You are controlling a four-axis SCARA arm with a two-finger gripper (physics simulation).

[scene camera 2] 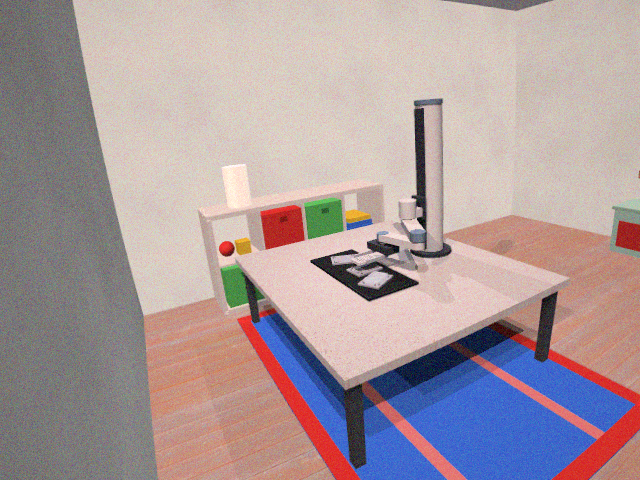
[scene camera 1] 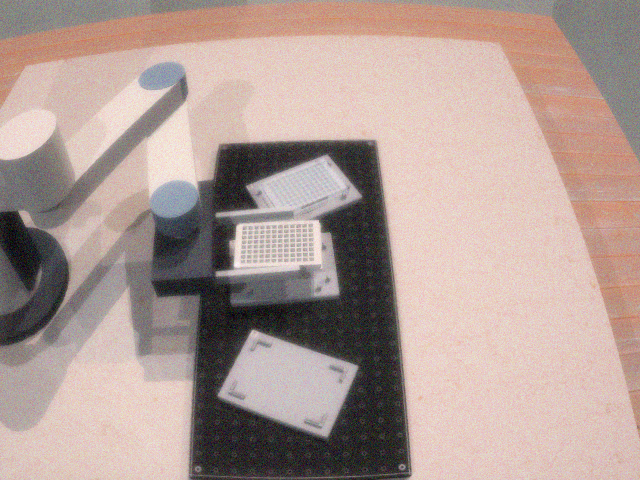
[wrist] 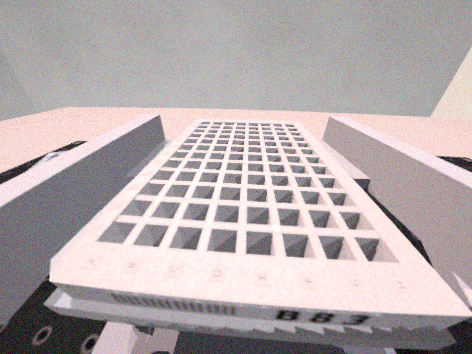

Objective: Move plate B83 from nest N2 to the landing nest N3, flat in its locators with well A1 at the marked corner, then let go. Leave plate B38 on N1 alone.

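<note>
My gripper (scene camera 1: 303, 240) (wrist: 244, 131) is shut on plate B83 (scene camera 1: 278, 242) (scene camera 2: 368, 257) (wrist: 250, 200), with one long finger along each long side. The plate looks level and hangs above nest N2 (scene camera 1: 326, 283), a grey block partly hidden beneath it. In the wrist view its label B83 faces the camera below a row of faint letters. Nest N3 (scene camera 1: 289, 382) (scene camera 2: 375, 279) is bare and turned at an angle, with dark corner locators; I cannot tell which corner is marked. Plate B38 (scene camera 1: 305, 180) (scene camera 2: 342, 259) sits on nest N1 (scene camera 1: 353, 195), just behind the far finger.
The nests stand on a black perforated board (scene camera 1: 361, 310) (scene camera 2: 395, 285) on the pale table (scene camera 1: 491, 258) (scene camera 2: 336, 330). The arm's column (scene camera 2: 435, 170) stands beside the board. A shelf unit (scene camera 2: 289, 197) with bins stands behind the table.
</note>
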